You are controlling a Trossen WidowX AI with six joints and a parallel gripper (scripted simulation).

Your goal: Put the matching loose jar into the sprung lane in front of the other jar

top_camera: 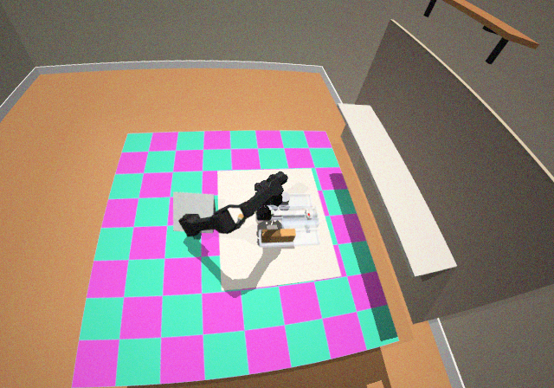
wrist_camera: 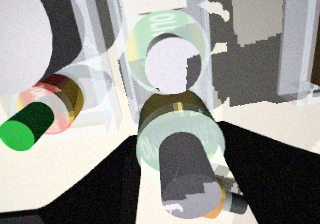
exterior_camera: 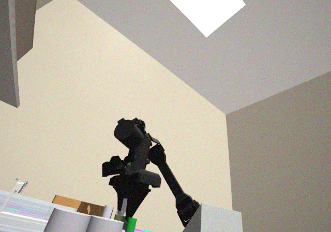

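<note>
Right now my gripper tip is 17 cm short of the clear lane rack, 2 cm to the left of it and 4 cm above it.
</note>
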